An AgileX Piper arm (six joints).
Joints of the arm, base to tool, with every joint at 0 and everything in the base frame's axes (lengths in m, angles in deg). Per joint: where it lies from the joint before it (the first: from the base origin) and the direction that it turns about. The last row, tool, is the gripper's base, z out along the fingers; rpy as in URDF.
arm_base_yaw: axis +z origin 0 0 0.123
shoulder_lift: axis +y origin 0 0 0
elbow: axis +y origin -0.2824 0 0.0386
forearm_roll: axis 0.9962 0 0.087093 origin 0.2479 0 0.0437
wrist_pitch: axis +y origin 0 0 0
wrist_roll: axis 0.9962 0 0.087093 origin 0.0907 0 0.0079
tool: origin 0 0 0 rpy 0 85 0
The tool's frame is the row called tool.
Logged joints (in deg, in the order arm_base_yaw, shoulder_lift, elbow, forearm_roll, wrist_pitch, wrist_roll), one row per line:
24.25 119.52 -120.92 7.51 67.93 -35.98
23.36 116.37 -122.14 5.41 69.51 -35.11
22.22 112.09 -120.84 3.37 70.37 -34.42
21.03 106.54 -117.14 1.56 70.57 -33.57
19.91 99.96 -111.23 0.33 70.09 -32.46
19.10 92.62 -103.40 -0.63 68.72 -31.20
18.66 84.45 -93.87 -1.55 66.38 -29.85
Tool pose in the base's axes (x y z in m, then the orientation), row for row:
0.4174 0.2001 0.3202 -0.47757 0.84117 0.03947 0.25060
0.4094 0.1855 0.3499 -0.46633 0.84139 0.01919 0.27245
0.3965 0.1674 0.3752 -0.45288 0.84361 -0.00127 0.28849
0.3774 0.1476 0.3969 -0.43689 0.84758 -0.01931 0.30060
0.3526 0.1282 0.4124 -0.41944 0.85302 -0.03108 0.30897
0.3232 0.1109 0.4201 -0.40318 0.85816 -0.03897 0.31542
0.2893 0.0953 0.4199 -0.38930 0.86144 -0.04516 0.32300
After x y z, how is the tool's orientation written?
As a quaternion, x y z w.
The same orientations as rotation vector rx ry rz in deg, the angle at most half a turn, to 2 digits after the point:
-74.48 131.18 6.16
-71.91 129.75 2.96
-69.28 129.05 -0.19
-66.43 128.87 -2.94
-63.51 129.16 -4.71
-60.85 129.52 -5.88
-58.54 129.54 -6.79

